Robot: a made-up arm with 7 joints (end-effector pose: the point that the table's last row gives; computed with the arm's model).
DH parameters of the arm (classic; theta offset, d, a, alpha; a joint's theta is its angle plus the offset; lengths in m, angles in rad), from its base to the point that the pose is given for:
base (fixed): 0 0.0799 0 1.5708
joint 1: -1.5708 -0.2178 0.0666 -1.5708
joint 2: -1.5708 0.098 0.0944 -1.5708
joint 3: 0 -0.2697 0.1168 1.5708
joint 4: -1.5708 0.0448 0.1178 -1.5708
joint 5: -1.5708 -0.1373 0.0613 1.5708
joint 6: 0 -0.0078 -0.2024 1.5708
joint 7: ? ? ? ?
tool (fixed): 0 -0.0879 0 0
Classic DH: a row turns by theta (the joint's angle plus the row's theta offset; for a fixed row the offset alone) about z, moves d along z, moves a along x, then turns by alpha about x.
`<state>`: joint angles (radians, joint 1 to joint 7).
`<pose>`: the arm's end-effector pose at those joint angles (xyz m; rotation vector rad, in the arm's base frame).
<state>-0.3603 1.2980 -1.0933 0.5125 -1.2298 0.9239 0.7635</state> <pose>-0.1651 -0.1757 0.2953 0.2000 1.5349 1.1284</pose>
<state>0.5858 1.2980 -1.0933 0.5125 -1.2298 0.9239 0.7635</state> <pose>-0.2713 -0.1757 0.0719 -0.3066 0.6865 0.9995</pose>
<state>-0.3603 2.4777 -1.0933 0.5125 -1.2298 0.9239 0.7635</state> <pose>-0.3392 -0.1263 -0.1667 1.1921 0.6620 1.5021</pose>
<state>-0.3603 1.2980 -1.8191 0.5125 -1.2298 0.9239 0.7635</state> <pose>-0.2963 -0.2474 0.0709 -0.2748 0.9020 1.2248</pose>
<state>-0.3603 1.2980 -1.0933 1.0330 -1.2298 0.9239 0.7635</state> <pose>-0.0437 -0.4105 0.2442 0.2828 1.4838 1.6997</pose>
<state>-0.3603 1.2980 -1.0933 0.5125 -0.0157 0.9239 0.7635</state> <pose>0.0440 -0.2275 0.4199 1.5147 1.1327 0.7965</pose>
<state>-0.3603 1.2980 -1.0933 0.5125 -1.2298 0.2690 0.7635</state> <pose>-0.1298 -0.4156 0.2101 0.2599 1.2194 1.8175</pose>
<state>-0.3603 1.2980 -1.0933 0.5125 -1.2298 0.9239 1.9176</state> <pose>-0.1299 -0.2547 0.3731 -0.5575 2.5156 1.3126</pose>
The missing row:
joint 7: 0 0.3337 0.0603 1.5708
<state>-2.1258 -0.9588 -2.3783 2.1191 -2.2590 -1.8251 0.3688</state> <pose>-0.3632 0.3422 -0.0030 -0.0692 1.0498 1.7168</pose>
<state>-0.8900 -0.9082 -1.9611 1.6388 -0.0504 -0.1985 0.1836</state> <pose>0.5625 0.6855 0.1334 1.1194 2.8669 0.5772</pose>
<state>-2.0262 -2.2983 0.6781 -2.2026 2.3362 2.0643 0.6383</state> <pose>-0.1189 -0.0283 0.0595 -0.7286 0.7309 2.2974</pose>
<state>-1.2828 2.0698 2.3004 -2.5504 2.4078 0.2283 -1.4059</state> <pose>0.0987 0.1842 0.3569 0.7287 -0.2473 -1.0450</pose>
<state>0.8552 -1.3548 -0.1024 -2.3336 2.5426 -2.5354 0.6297</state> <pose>0.1915 0.5388 0.1025 -0.0029 -0.8460 -0.5127</pose>
